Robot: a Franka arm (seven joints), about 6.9 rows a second.
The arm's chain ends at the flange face. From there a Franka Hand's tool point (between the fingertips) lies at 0.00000 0.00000 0.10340 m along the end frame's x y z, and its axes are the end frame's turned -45 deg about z.
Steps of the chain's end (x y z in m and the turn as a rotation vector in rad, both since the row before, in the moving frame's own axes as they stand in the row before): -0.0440 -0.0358 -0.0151 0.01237 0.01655 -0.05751; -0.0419 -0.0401 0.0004 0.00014 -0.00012 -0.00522; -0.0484 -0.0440 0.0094 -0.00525 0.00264 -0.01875; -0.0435 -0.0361 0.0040 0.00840 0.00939 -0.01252; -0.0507 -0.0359 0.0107 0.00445 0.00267 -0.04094
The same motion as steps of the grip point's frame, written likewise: -0.0037 -0.0562 -0.0151 -0.00296 0.02045 -0.05751; -0.0013 -0.0580 0.0004 0.00018 0.00001 -0.00522; -0.0033 -0.0648 0.0094 -0.00558 -0.00185 -0.01875; -0.0039 -0.0562 0.0040 -0.00070 0.01258 -0.01252; -0.0099 -0.0614 0.0107 0.00126 0.00503 -0.04094
